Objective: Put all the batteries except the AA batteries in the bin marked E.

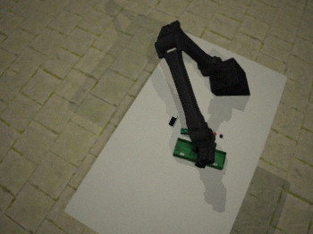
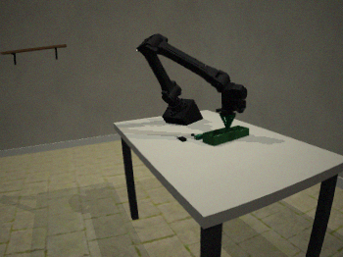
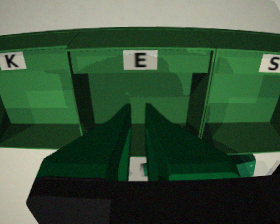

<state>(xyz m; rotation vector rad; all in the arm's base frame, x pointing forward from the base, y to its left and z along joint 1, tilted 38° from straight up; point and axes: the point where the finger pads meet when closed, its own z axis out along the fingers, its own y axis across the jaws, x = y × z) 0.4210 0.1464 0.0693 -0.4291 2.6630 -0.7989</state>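
The green bin is 4 cm below my hand. Round my hand: green cylindrical battery: 10 cm behind, 6 cm below, 5 cm to the right; green 9 V battery: 13 cm to the right, 8 cm behind, 5 cm below; red cylindrical battery: 13 cm behind, 6 cm below, 1 cm to the left.
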